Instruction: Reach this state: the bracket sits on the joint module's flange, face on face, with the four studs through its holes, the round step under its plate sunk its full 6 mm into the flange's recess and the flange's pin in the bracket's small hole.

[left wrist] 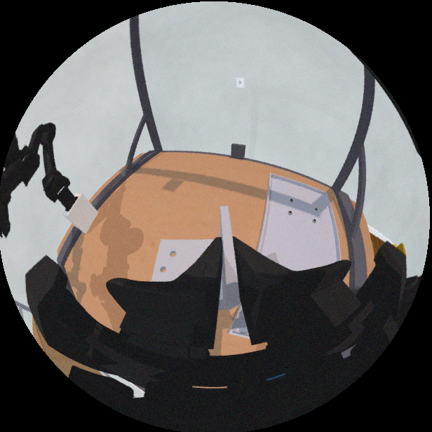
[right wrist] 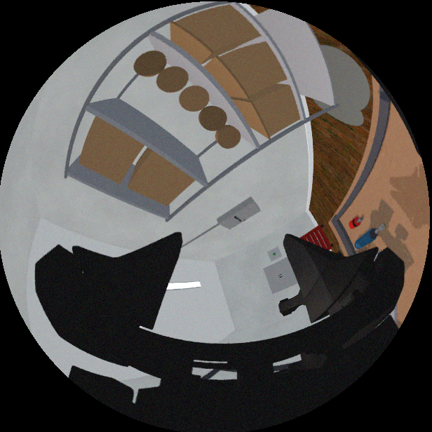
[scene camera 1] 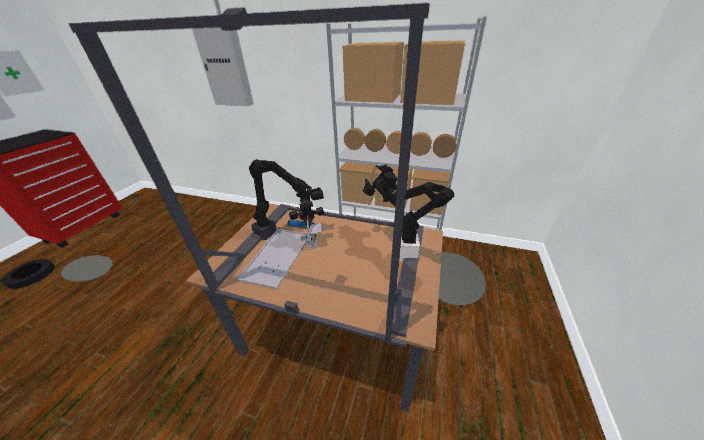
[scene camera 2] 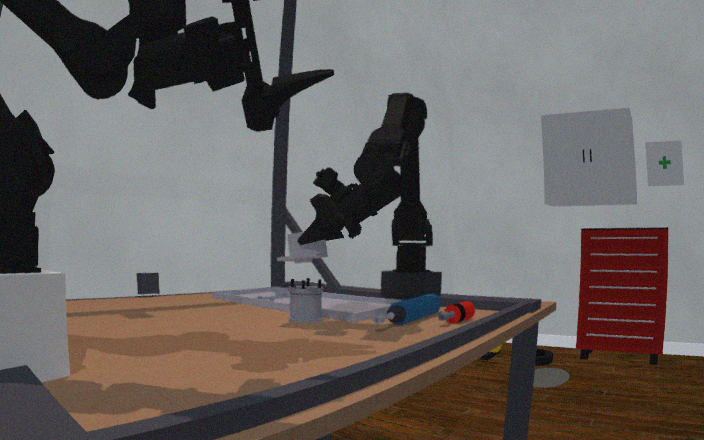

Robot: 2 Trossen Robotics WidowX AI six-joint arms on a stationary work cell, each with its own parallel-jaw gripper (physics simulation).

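Note:
The light grey bracket hangs above the joint module, with its plate roughly level and its upright wall between the left fingers. My left gripper is shut on that wall. The grey cylindrical joint module stands upright on the table, and its dark studs point up. In scene camera 2 a gap shows between the stud tips and the plate. The flange's recess and pin are hidden. My right gripper is open and empty, high above the table's other side.
A shallow light tray lies beside the module. A blue-handled tool and a red one lie near the table edge. A white block supports the right arm.

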